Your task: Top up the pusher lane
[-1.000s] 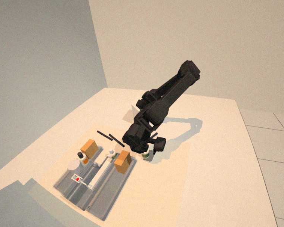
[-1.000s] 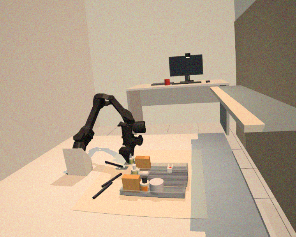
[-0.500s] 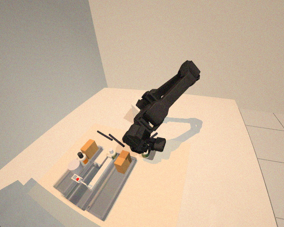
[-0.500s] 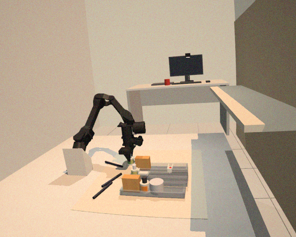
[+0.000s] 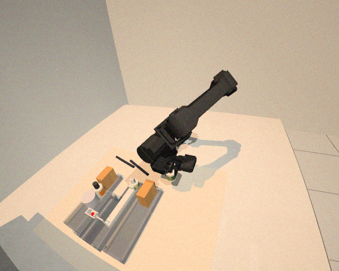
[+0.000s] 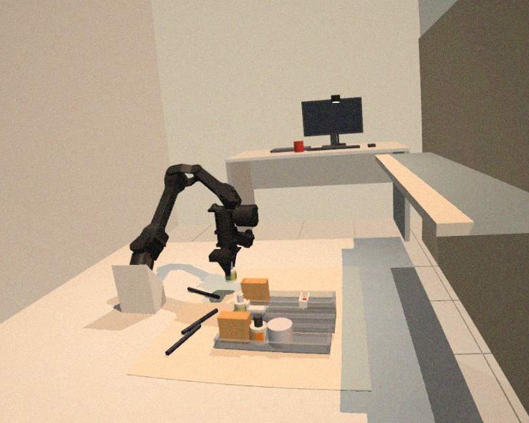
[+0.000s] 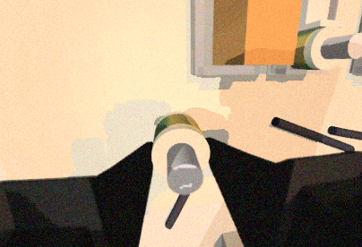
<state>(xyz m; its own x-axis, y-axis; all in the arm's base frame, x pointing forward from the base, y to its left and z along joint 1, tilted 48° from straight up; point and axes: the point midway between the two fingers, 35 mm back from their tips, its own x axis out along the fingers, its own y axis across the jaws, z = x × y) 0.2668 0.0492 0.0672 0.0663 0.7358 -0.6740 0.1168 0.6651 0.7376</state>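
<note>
The cream pusher bar lies 19 cm to the right of my gripper tip, 15 cm ahead of it and 2 cm below it. From my gripper tip the other things lie so: red dot: 23 cm ahead, 21 cm to the right; then grey cylinder: 29 cm to the right, 17 cm ahead, 4 cm below.
</note>
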